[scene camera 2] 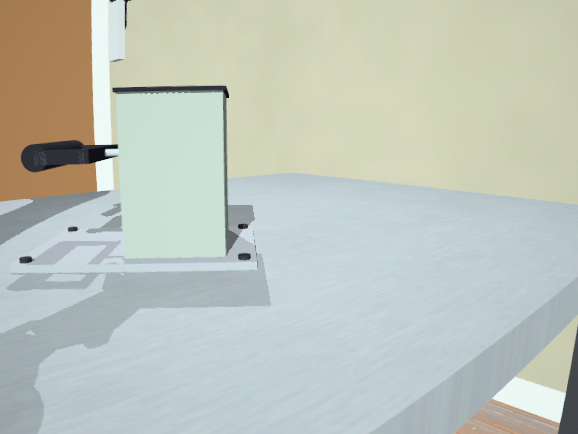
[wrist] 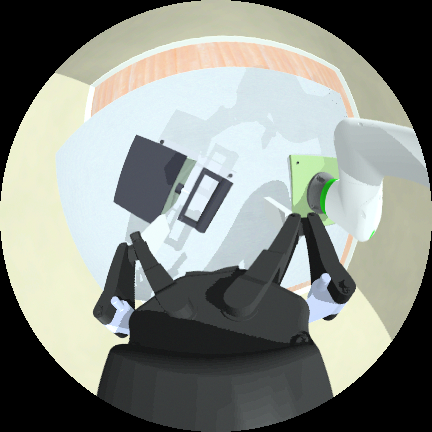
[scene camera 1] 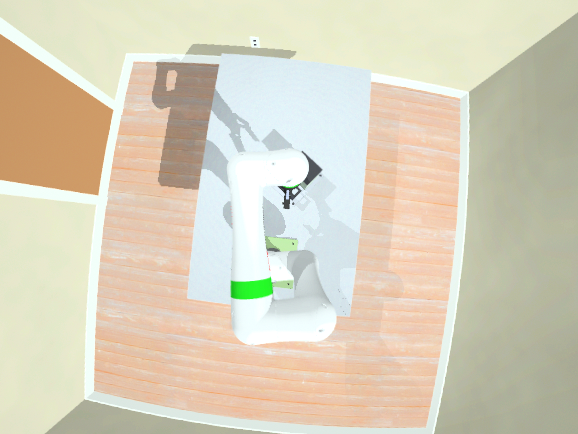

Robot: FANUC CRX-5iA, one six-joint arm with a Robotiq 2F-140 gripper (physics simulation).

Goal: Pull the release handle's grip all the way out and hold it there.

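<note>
The release handle's grip [scene camera 2: 55,156] [wrist: 218,207] is a black rectangular loop with a thick outer bar. It stands out sideways from a pale green upright housing [scene camera 2: 172,175] with a dark flat top [scene camera 1: 313,170] [wrist: 150,177]. A short stretch of light rod shows between grip and housing in scene camera 2. My gripper [scene camera 1: 287,200] [wrist: 214,214] is wide open and empty. In the wrist view the grip appears between and beyond the fingers. One pale fingertip pad [scene camera 2: 116,35] shows in scene camera 2, higher than the housing's top. My arm partly hides the handle in scene camera 1.
The housing stands on a thin light base plate [scene camera 2: 190,265] with dark bolts at its corners. Both rest on a grey table [scene camera 1: 330,110] [scene camera 2: 400,260] [wrist: 235,115]. My arm's green mounting plate [scene camera 1: 285,244] [wrist: 300,175] is at the arm's base. Walls surround the wooden floor [scene camera 1: 410,200].
</note>
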